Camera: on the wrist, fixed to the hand. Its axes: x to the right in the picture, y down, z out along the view.
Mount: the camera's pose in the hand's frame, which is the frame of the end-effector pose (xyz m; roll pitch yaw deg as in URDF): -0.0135 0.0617 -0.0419 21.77 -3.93 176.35
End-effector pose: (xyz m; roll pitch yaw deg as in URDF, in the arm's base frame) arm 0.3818 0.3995 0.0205 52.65 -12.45 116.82
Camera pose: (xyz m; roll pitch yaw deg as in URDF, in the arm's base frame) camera 0.3269 0.3513 0.0407 -30.85 7.17 -62.26
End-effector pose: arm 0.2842 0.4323 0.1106 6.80 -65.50 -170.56
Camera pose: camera 0.2698 0.3628 0.0841 9.03 61.00 2.93
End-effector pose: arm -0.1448 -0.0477 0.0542 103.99 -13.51 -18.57
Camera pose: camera -0.1645 -0.0139 0.1191 -81.33 10.88 166.21
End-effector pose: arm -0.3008 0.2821 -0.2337 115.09 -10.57 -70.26
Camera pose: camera -0.2988 0.3113 -0.1638 -92.57 8.90 114.91
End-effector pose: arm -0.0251 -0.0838 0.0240 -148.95 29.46 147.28
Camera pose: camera 0.0234 -0.0264 0.0342 170.05 -24.21 -31.52
